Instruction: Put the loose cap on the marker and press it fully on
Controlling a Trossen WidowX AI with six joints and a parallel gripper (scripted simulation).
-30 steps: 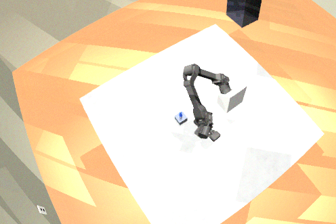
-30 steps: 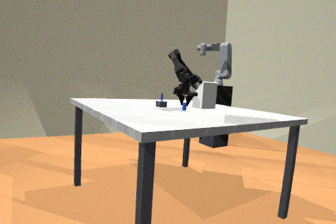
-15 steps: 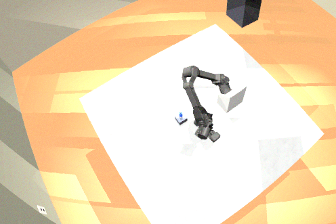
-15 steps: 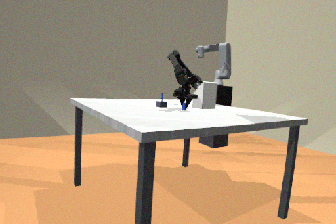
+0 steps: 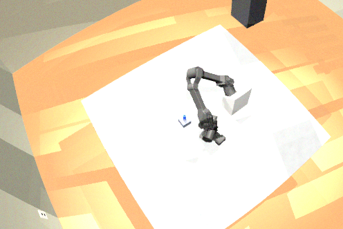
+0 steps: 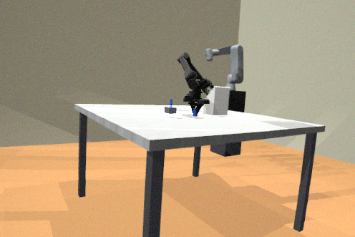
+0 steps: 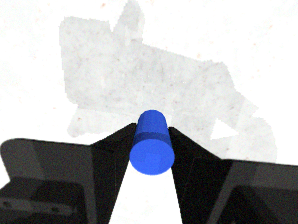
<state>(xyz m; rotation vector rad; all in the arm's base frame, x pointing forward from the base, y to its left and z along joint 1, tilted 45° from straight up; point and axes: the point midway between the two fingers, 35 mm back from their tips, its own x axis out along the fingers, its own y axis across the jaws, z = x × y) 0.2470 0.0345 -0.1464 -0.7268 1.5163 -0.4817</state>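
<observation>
Right now my gripper tip is 190 mm to the left of the holder block and 70 mm short of it. The rest, counted from my gripper tip: blue cap 10 mm above.
</observation>
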